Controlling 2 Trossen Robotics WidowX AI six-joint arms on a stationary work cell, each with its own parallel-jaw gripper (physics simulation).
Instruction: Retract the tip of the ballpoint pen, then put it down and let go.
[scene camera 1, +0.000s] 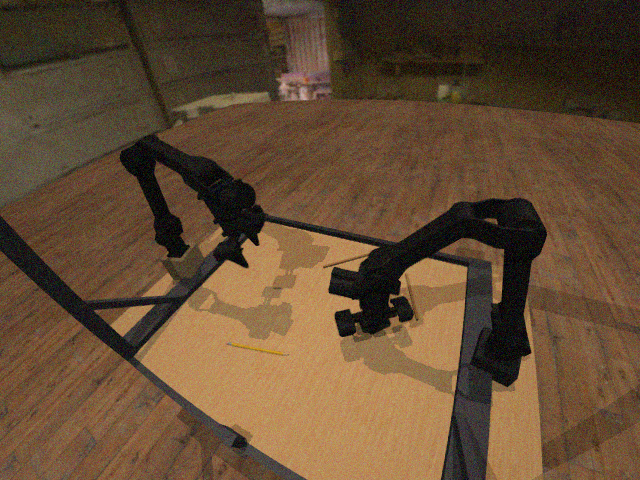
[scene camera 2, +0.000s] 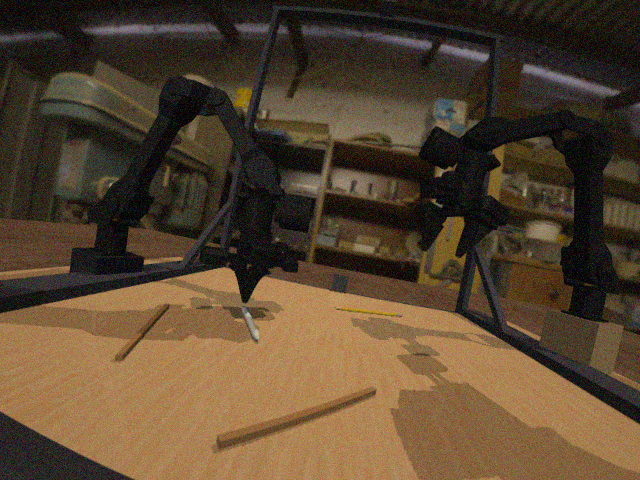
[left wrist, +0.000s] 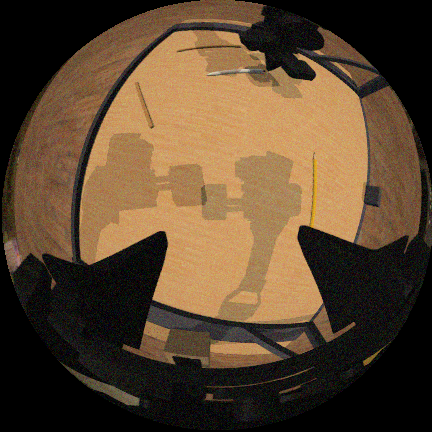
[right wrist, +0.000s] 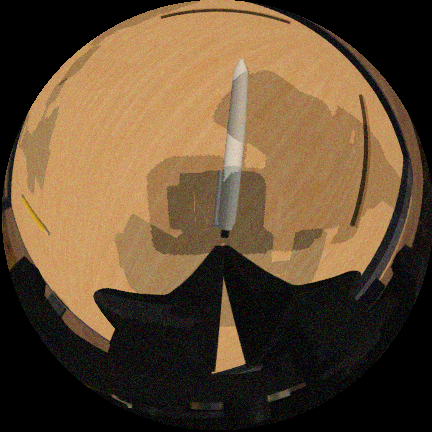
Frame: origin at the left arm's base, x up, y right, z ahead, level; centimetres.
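Seen in the pictures: left gripper, fingertip midpoint: (scene camera 1: 252, 256) (scene camera 2: 439, 253) (left wrist: 234, 235); right gripper, fingertip midpoint: (scene camera 1: 371, 332) (scene camera 2: 244, 302) (left wrist: 268, 69) (right wrist: 221, 251); left arm's base, link origin: (scene camera 1: 178, 251) (scene camera 2: 584, 317) (left wrist: 187, 362); right arm's base, link origin: (scene camera 1: 500, 350) (scene camera 2: 109, 252).
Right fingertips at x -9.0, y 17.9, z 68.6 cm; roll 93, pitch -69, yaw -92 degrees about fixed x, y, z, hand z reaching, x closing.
Offsets run from my right fingertips to a thing's top centre. Level surfaces: height alone.
A grey-white ballpoint pen @[dx -0.1, dy -7.5, dz -2.0 cm] (scene camera 2: 250, 323) (left wrist: 235, 73) (right wrist: 236, 135) lies flat on the wooden table top @[dx -1.3 cm] (scene camera 1: 320, 413) (scene camera 2: 315, 361). In the right wrist view its conical end points away from the fingers, and its black button @[dx -0.5, dy -1.3, dz -0.2 cm] (right wrist: 225, 233) lies just ahead of the fingertips. A writing point cannot be made out. The pen is hidden in scene camera 1. My right gripper (scene camera 2: 245, 300) (right wrist: 221, 251) is shut and empty, low over the table by the button end; contact cannot be told. My left gripper (scene camera 1: 252, 254) (scene camera 2: 442, 253) (left wrist: 234, 235) is open and empty, high above the table.
A yellow pencil @[dx -0.4, dy +8.2, dz -30.4 cm] (scene camera 1: 256, 349) (scene camera 2: 368, 311) (left wrist: 314, 190) (right wrist: 35, 215) lies apart from the pen. One brown stick @[dx -0.6, dy -14.4, dz +11.7 cm] (scene camera 1: 412, 297) (scene camera 2: 142, 333) (left wrist: 210, 48) (right wrist: 365, 160) lies beside the pen, another @[dx -0.6, dy -28.2, dz -9.4 cm] (scene camera 1: 343, 260) (scene camera 2: 297, 418) (left wrist: 144, 105) farther off. Dark frame bars (scene camera 1: 330, 230) edge the table.
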